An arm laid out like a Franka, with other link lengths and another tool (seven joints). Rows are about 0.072 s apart.
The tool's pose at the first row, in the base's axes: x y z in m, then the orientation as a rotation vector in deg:
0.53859, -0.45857, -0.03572, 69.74, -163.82, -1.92
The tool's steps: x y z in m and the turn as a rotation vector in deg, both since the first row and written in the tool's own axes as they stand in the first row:
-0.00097, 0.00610, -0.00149, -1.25, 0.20, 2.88
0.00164, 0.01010, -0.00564, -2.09, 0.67, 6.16
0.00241, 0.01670, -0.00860, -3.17, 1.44, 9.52
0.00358, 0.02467, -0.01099, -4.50, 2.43, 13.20
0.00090, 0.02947, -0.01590, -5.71, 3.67, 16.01
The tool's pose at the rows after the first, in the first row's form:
0.53493, -0.45365, -0.03405, 65.32, -164.85, -3.50
0.53040, -0.45279, -0.02971, 60.29, -165.89, -4.30
0.52524, -0.44879, -0.02652, 55.02, -166.46, -5.24
0.51878, -0.44413, -0.02384, 49.21, -166.71, -6.36
0.51737, -0.43890, -0.01884, 44.66, -166.27, -7.16

